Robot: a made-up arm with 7 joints. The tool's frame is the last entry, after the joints. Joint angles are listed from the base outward.
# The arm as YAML. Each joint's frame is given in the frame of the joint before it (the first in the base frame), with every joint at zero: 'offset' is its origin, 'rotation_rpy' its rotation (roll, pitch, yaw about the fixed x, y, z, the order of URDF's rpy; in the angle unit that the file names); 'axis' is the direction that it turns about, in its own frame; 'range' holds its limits. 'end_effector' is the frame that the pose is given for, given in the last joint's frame.
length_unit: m
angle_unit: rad
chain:
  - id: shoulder
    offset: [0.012, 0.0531, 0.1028]
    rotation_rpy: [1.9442, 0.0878, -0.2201]
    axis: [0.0, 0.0, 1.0]
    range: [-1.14, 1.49]
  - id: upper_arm
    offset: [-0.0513, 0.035, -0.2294]
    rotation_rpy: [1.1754, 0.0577, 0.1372]
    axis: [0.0, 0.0, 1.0]
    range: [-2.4, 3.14]
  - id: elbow
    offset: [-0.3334, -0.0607, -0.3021]
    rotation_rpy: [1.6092, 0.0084, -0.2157]
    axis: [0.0, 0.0, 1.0]
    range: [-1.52, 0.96]
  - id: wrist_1
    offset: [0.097, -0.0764, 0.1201]
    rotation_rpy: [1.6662, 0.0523, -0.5]
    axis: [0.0, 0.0, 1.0]
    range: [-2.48, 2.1]
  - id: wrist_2
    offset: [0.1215, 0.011, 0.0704]
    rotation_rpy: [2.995, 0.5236, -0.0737]
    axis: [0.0, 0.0, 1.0]
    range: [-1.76, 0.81]
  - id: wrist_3
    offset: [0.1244, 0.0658, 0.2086]
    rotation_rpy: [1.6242, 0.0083, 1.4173]
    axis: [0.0, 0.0, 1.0]
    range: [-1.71, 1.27]
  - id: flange
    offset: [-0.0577, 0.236, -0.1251]
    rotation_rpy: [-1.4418, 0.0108, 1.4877]
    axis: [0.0, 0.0, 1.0]
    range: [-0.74, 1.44]
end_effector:
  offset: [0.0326, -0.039, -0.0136]
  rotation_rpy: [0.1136, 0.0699, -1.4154]
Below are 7 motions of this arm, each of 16 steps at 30 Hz.
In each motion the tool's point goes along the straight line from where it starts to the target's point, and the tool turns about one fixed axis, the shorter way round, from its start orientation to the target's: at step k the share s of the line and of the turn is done. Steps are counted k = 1, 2, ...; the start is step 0. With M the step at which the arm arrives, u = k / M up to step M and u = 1 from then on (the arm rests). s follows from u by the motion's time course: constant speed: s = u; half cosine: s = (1 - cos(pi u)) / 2; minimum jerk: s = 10 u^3 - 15 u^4 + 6 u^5.
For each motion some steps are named. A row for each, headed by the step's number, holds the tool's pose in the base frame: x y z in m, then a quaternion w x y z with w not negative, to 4 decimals.
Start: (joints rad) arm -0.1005 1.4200 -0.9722 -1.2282 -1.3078 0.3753 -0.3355
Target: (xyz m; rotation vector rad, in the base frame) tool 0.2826 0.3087 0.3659 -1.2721 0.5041 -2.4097
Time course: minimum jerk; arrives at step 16
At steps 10, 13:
10: 0.3203 0.3290 0.4305 0.2684 -0.4919 0.0417 -0.8272
13: 0.2893 0.3123 0.3774 0.1996 -0.4594 0.1548 -0.8516

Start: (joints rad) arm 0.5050 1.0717 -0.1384 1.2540 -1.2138 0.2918 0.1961
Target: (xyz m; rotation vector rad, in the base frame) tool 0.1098 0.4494 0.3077 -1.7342 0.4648 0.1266
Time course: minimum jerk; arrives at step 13
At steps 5, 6, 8, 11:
5: 0.0943 0.4172 0.3216 0.4662 -0.8357 0.0760 0.2803
6: 0.0973 0.4234 0.3189 0.5003 -0.8262 0.1014 0.2382
8: 0.1034 0.4362 0.3134 0.5644 -0.7975 0.1521 0.1495
11: 0.1092 0.4481 0.3083 0.6165 -0.7595 0.1975 0.0644

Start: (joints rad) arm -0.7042 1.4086 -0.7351 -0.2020 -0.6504 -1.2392 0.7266
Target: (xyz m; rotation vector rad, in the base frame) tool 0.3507 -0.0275 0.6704 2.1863 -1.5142 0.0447
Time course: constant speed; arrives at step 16
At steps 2, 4, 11, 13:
2: 0.2744 0.1303 0.5787 0.0916 0.8036 -0.5541 0.1970
4: 0.2853 0.1077 0.5918 0.1130 0.8055 -0.5558 0.1716
11: 0.3234 0.0288 0.6377 0.1871 0.8052 -0.5568 0.0815
13: 0.3343 0.0063 0.6508 0.2079 0.8031 -0.5557 0.0554

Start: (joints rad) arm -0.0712 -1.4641 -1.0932 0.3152 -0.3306 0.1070 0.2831
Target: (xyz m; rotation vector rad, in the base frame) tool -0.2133 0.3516 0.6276 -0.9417 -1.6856 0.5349
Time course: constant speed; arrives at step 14
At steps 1, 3, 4, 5, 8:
1: -0.1888 0.3164 0.5916 0.4884 -0.3499 -0.7494 0.2781
3: -0.1926 0.3218 0.5971 0.4965 -0.3572 -0.7436 0.2701
4: -0.1944 0.3245 0.5999 0.5005 -0.3609 -0.7406 0.2661
5: -0.1963 0.3272 0.6027 0.5044 -0.3645 -0.7376 0.2620
8: -0.2020 0.3353 0.6110 0.5161 -0.3751 -0.7283 0.2498

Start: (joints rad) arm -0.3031 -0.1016 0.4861 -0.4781 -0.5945 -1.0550 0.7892
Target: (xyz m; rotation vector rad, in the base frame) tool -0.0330 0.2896 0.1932 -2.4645 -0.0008 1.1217
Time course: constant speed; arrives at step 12
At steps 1, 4, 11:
1: -0.1840 0.2151 0.2328 0.2339 -0.8316 0.3196 0.3892
4: -0.1429 0.2354 0.2220 0.2313 -0.8564 0.2343 0.3977
11: -0.0467 0.2828 0.1968 0.2179 -0.8875 0.0293 0.4049

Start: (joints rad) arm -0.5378 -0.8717 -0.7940 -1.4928 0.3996 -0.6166 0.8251
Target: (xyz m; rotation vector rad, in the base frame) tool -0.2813 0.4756 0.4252 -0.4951 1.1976 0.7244
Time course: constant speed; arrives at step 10
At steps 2, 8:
2: -0.2987 0.3702 0.5193 0.6134 -0.1967 0.6196 0.4485
8: -0.2857 0.4493 0.4487 0.7083 -0.2190 0.5658 0.3608

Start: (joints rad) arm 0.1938 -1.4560 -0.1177 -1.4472 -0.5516 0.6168 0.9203
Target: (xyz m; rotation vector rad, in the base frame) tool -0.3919 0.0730 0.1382 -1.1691 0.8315 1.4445
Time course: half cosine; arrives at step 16
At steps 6, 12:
6: -0.4462 0.2410 0.2700 0.5998 -0.3133 0.2004 0.7084
12: -0.4034 0.1086 0.1661 0.5442 -0.4540 0.3181 0.6297

